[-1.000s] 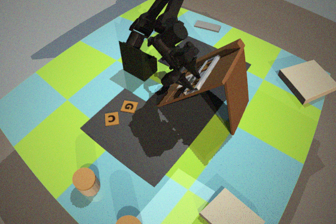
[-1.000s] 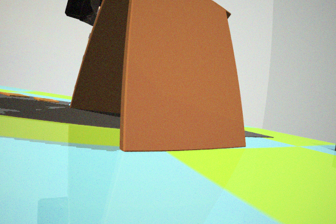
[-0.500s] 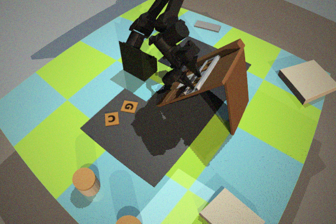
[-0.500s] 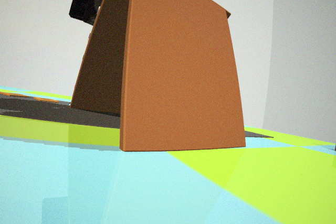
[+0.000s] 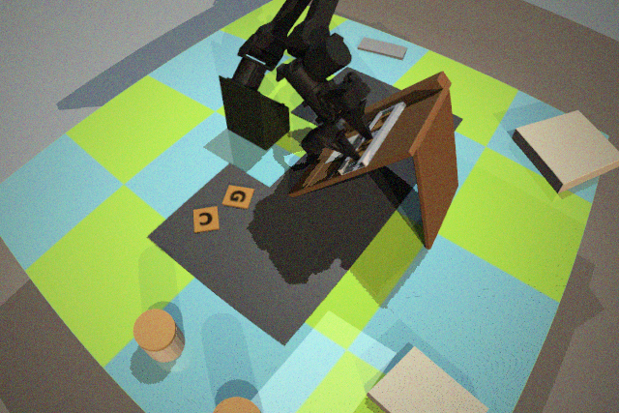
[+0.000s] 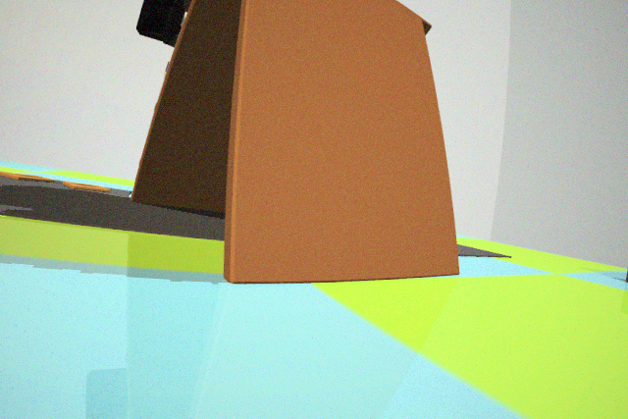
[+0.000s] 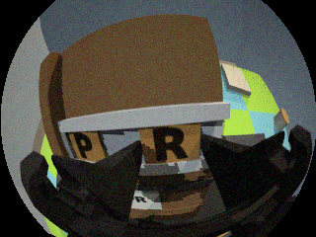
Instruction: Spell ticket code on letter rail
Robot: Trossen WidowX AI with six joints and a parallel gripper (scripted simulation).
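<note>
My gripper tip is now 80 mm past the white ticket, 80 mm above it and 40 mm to the right of it. Also, from my gripper tip: dark mat 170 mm below, 150 mm behind, 20 mm to the left; then grey slab 550 mm to the left, 330 mm behind, 160 mm below.
</note>
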